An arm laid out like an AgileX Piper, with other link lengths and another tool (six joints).
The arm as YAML. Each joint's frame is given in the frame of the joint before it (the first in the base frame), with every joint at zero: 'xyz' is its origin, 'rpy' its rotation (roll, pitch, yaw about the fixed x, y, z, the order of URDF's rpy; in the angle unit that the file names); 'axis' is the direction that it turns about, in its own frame. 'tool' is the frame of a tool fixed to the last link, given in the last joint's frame.
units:
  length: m
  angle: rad
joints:
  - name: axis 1
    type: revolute
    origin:
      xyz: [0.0, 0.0, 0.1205]
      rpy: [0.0, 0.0, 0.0]
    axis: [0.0, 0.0, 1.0]
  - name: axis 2
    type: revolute
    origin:
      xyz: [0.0, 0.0, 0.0]
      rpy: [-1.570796, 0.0, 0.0]
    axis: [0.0, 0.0, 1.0]
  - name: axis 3
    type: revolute
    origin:
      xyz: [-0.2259, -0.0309, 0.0]
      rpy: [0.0, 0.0, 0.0]
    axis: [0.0, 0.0, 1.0]
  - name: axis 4
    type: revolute
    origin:
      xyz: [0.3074, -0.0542, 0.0]
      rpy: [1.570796, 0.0, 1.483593]
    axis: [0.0, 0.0, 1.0]
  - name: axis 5
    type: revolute
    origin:
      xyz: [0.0, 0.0, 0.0]
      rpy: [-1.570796, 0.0, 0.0]
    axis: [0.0, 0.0, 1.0]
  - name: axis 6
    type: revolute
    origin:
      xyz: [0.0, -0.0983, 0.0]
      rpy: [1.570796, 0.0, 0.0]
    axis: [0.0, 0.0, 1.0]
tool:
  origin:
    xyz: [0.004, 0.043, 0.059]
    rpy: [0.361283, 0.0, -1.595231]
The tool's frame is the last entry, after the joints.
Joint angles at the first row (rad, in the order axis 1, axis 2, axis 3, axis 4, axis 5, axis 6):
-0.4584, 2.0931, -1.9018, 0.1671, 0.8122, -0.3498
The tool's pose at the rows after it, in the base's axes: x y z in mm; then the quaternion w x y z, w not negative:
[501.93, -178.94, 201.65, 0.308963, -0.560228, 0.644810, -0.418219]
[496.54, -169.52, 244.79, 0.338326, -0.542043, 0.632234, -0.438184]
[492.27, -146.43, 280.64, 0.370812, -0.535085, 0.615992, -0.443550]
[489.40, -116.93, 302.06, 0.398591, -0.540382, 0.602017, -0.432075]
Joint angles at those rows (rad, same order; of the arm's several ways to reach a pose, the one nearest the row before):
-0.4576, 2.0307, -1.9018, 0.1812, 0.8132, -0.3526
-0.4560, 1.9527, -1.9018, 0.2249, 0.8201, -0.3527
-0.4299, 1.8856, -1.9017, 0.2699, 0.8380, -0.3527
-0.3884, 1.8425, -1.9017, 0.3075, 0.8679, -0.3527

